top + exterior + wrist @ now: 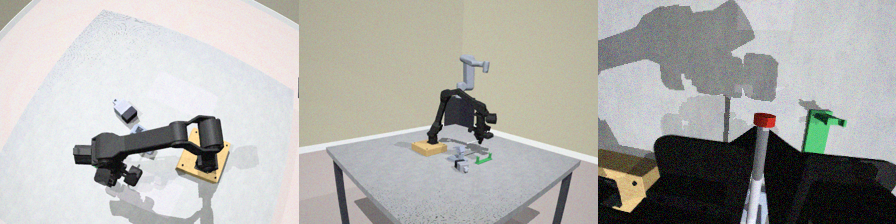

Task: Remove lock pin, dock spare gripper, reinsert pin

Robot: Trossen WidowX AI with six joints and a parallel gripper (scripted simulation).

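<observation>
Now: the narrow green cradle 90 mm ahead of my gripper tip, 60 mm below it and 50 mm to the right of it. The rest, counted from my gripper tip: spare gripper: 260 mm to the right, 100 mm ahead, 60 mm below; mount: 180 mm to the right, 30 mm below, 20 mm behind.
</observation>
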